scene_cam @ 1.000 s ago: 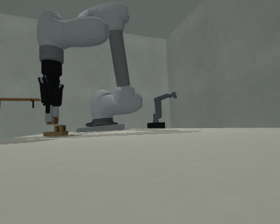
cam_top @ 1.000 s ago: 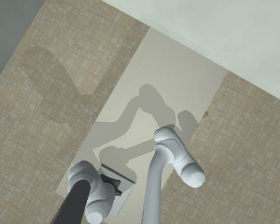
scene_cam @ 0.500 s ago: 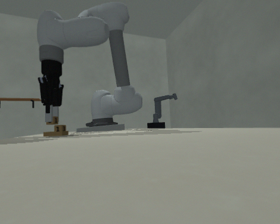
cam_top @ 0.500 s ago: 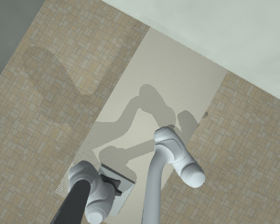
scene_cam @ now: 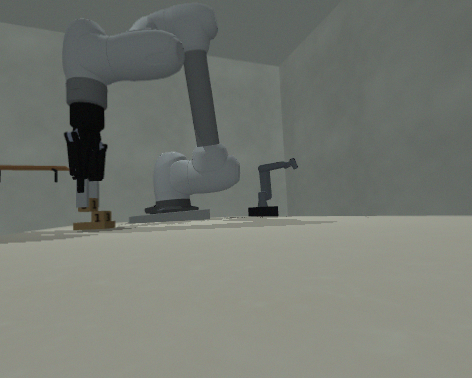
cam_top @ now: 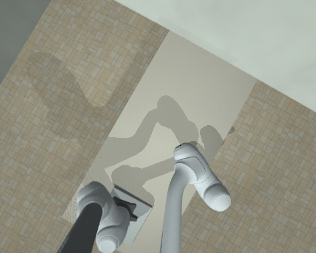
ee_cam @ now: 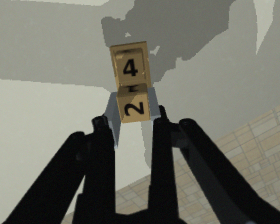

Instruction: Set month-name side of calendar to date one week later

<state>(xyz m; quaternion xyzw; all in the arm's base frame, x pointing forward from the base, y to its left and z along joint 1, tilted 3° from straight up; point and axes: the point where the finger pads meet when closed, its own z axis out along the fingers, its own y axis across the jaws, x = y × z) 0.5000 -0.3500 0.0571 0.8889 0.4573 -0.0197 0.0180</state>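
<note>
Right now the tray is 8 cm below my hand, 1 cm to the left of it and 1 cm ahead of it. From my hand the other things lie so: wooden cube 3 cm below.
</note>
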